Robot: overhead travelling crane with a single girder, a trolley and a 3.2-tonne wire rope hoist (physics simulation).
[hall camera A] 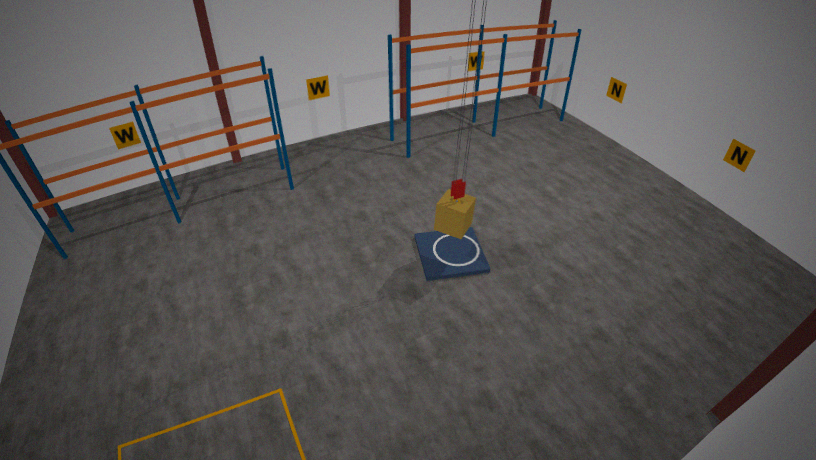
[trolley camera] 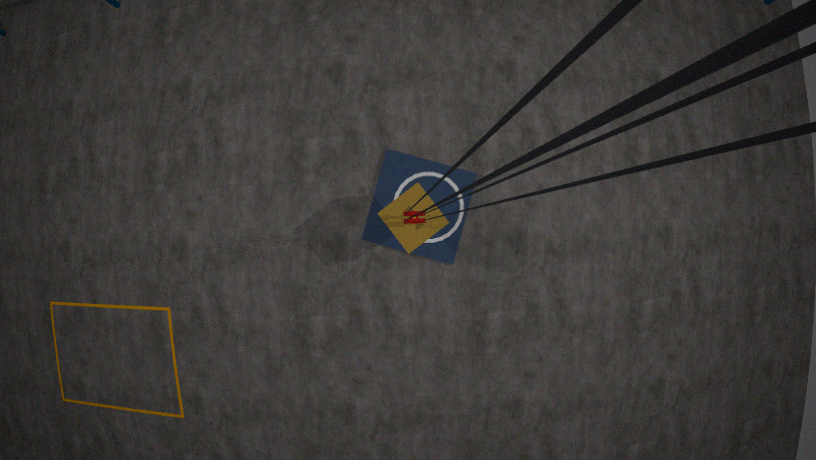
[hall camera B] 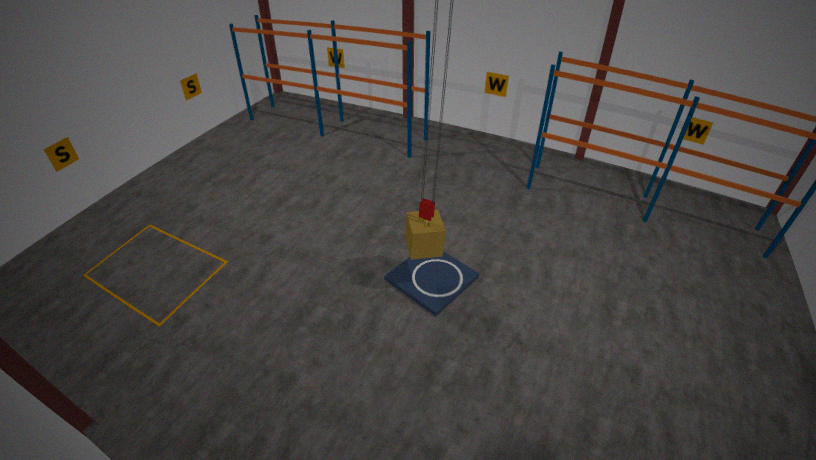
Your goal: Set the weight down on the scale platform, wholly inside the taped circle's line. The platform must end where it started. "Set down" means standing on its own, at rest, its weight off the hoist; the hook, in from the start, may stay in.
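The weight [hall camera A: 454, 220] [hall camera B: 425, 240] [trolley camera: 408, 238], a yellow block, hangs in the air above the blue scale platform [hall camera A: 434, 272] [hall camera B: 435, 305] [trolley camera: 394, 164]. My gripper, the hook [hall camera A: 457, 199] [hall camera B: 426, 222] [trolley camera: 414, 217] under the red hook block, holds the weight from above. In the trolley view the weight overlaps the lower left of the white taped circle [hall camera A: 457, 265] [hall camera B: 437, 296] [trolley camera: 462, 205], and its left corner reaches outside the line. The weight's shadow falls partly on the platform and partly on the floor beside it. The platform lies flat on the floor.
Blue and orange racks [hall camera A: 408, 102] [hall camera B: 409, 102] stand along the W wall, with another rack [hall camera A: 155, 165] [hall camera B: 671, 160] farther along. A yellow outlined rectangle [hall camera A: 200, 417] [hall camera B: 193, 293] [trolley camera: 111, 305] is marked on the floor. Hoist ropes run up from the hook block.
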